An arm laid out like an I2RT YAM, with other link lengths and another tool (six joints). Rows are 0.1 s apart.
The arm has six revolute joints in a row. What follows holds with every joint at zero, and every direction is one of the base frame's. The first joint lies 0.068 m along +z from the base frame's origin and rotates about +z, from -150 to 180 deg. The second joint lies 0.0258 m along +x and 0.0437 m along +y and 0.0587 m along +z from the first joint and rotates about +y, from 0 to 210 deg. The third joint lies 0.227 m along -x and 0.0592 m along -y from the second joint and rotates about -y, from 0 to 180 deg. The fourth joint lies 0.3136 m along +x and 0.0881 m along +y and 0.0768 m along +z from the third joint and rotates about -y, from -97 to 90 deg. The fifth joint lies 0.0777 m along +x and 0.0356 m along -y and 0.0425 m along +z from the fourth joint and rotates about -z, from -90 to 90 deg. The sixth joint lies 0.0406 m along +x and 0.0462 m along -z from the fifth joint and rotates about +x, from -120 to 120 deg. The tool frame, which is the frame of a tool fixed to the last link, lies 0.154 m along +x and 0.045 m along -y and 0.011 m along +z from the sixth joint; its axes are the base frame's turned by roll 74.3, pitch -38.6 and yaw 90 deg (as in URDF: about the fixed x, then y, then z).
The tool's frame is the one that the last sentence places.
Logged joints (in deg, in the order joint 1, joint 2, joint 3, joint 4, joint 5, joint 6), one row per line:
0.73 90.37 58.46 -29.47 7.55 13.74
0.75 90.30 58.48 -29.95 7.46 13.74
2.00 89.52 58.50 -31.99 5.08 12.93
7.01 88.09 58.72 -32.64 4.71 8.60
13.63 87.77 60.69 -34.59 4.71 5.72
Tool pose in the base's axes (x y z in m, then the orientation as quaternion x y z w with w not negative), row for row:
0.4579 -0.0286 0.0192 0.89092 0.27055 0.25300 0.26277
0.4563 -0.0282 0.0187 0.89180 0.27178 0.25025 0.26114
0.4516 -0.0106 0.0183 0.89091 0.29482 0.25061 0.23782
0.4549 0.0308 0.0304 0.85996 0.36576 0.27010 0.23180
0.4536 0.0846 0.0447 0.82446 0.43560 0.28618 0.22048
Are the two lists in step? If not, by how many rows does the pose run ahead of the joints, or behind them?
They are in step.
